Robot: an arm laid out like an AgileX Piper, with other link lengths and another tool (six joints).
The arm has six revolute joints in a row. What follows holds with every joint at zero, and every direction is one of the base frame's. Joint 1 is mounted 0.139 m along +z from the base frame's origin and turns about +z. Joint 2 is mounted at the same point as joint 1 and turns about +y. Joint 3 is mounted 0.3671 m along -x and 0.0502 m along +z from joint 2 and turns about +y. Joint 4 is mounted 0.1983 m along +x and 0.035 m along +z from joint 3 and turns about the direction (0.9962, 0, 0.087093). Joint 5 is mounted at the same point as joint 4 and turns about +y. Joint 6 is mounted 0.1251 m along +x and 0.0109 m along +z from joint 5 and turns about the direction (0.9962, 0, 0.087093). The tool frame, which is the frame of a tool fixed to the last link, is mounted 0.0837 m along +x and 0.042 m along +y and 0.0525 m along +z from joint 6; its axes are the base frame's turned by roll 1.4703, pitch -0.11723 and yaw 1.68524 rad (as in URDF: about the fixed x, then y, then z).
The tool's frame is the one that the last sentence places.
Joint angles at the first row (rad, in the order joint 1, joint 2, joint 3, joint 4, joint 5, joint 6):
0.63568 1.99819 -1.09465 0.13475 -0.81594 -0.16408
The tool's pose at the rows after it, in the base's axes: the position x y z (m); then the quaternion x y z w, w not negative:
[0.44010 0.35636 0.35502 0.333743 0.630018 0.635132 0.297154]
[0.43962 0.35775 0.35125 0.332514 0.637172 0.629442 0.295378]
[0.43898 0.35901 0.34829 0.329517 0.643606 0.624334 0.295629]
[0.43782 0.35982 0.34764 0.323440 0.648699 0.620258 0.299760]
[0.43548 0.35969 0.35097 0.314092 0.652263 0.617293 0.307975]
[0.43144 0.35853 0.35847 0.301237 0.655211 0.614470 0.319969]
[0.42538 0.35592 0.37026 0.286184 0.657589 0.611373 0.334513]
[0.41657 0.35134 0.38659 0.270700 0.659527 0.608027 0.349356]
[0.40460 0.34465 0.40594 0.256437 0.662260 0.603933 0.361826]
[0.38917 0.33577 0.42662 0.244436 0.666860 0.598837 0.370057]
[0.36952 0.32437 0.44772 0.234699 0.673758 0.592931 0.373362]
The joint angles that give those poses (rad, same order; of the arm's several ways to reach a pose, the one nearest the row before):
0.63566 1.99819 -1.09466 0.12924 -0.79881 -0.16824
0.63568 1.99819 -1.09467 0.12426 -0.78277 -0.17387
0.63566 1.99806 -1.09466 0.11958 -0.77103 -0.18322
0.63567 1.99533 -1.09466 0.11651 -0.76483 -0.20042
0.63567 1.98548 -1.09465 0.11536 -0.76029 -0.22637
0.63568 1.96614 -1.09464 0.11537 -0.75268 -0.26205
0.63566 1.93538 -1.09464 0.11695 -0.73765 -0.30526
0.63568 1.89041 -1.09466 0.11986 -0.70921 -0.35136
0.63568 1.83160 -1.09463 0.12309 -0.66225 -0.39566
0.63566 1.76030 -1.09467 0.12637 -0.59396 -0.43518
0.63568 1.67640 -1.09466 0.12961 -0.50324 -0.46884

